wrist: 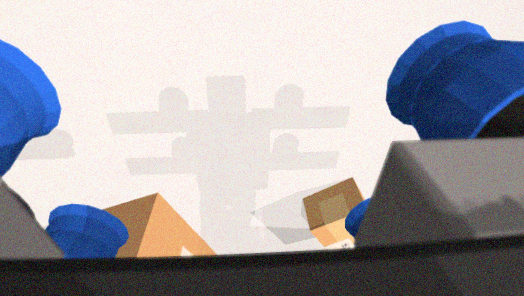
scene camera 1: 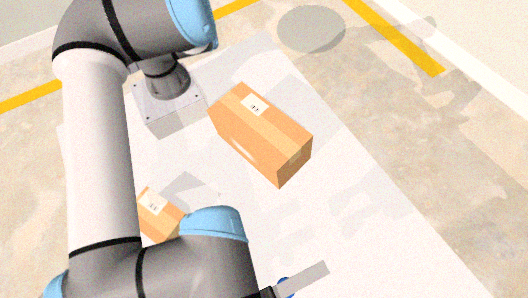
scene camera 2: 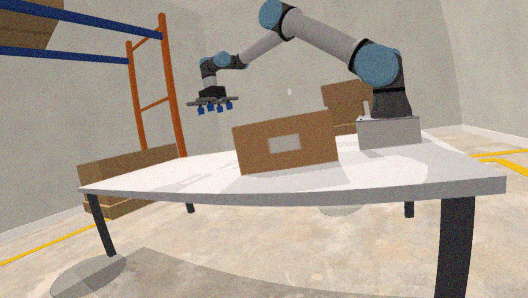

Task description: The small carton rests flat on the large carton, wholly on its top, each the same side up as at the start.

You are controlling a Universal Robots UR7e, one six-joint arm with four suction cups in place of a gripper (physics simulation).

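Places are measured from the arm's base along level axes (x ahead, y left, z up), in metres.
Pixels of known places: hand, tool point: [wrist: 231, 169] [scene camera 2: 216, 111]; arm's base, link origin: [scene camera 1: 170, 84] [scene camera 2: 391, 116].
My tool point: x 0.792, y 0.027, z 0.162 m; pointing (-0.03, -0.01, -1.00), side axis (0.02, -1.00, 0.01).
Observation:
Ahead of a thing's pixels: the offset from my tool point to its top centre.
The large carton {dz -0.104, dx -0.463, dy +0.181 m} [scene camera 1: 260, 135] [scene camera 2: 255, 150] [wrist: 155, 230] lies on the white table near the robot's base, with its tape and a white label up in scene camera 1. The small carton {dz -0.180, dx -0.363, dy -0.201 m} [scene camera 1: 162, 219] [wrist: 332, 205] stands apart from it on the table, label up, partly covered by the arm in scene camera 1. It does not show in scene camera 2. My gripper [scene camera 1: 300, 280] [scene camera 2: 215, 107] is open: its blue suction cups point down, hold nothing and hang high above the table, away from both cartons. The gripper's own body hides the lower part of the wrist view.
The white table [scene camera 1: 400, 240] [scene camera 2: 300, 199] carries the robot's grey base block [scene camera 1: 165, 107] [scene camera 2: 390, 133]. Beyond the table are stacked brown boxes [scene camera 2: 345, 100], a long brown box [scene camera 2: 130, 162] and an orange and blue rack [scene camera 2: 172, 95]. The arm spans the left of scene camera 1.

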